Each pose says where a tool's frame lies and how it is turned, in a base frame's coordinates. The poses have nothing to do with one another.
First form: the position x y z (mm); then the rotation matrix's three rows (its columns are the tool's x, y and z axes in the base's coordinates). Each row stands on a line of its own.
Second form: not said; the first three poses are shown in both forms.
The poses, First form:
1:
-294 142 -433
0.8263 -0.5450 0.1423
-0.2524 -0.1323 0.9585
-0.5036 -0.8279 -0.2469
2:
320 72 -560
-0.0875 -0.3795 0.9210
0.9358 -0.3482 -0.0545
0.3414 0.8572 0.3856
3:
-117 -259 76
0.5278 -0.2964 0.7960
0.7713 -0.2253 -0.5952
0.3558 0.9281 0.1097
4:
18 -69 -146
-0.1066 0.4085 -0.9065
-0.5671 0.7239 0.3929
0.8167 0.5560 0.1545
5:
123 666 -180
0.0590 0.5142 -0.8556
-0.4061 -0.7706 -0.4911
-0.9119 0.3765 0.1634
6:
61 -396 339
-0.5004 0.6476 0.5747
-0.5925 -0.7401 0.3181
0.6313 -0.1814 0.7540
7:
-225 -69 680
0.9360 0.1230 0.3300
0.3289 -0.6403 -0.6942
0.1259 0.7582 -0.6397
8:
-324 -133 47
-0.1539 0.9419 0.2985
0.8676 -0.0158 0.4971
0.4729 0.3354 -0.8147
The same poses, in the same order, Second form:
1:
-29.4 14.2 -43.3
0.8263 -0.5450 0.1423
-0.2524 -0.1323 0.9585
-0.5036 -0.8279 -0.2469

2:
32.0 7.2 -56.0
-0.0875 -0.3795 0.9210
0.9358 -0.3482 -0.0545
0.3414 0.8572 0.3856

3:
-11.7 -25.9 7.6
0.5278 -0.2964 0.7960
0.7713 -0.2253 -0.5952
0.3558 0.9281 0.1097

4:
1.8 -6.9 -14.6
-0.1066 0.4085 -0.9065
-0.5671 0.7239 0.3929
0.8167 0.5560 0.1545

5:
12.3 66.6 -18.0
0.0590 0.5142 -0.8556
-0.4061 -0.7706 -0.4911
-0.9119 0.3765 0.1634

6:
6.1 -39.6 33.9
-0.5004 0.6476 0.5747
-0.5925 -0.7401 0.3181
0.6313 -0.1814 0.7540

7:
-22.5 -6.9 68.0
0.9360 0.1230 0.3300
0.3289 -0.6403 -0.6942
0.1259 0.7582 -0.6397

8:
-32.4 -13.3 4.7
-0.1539 0.9419 0.2985
0.8676 -0.0158 0.4971
0.4729 0.3354 -0.8147

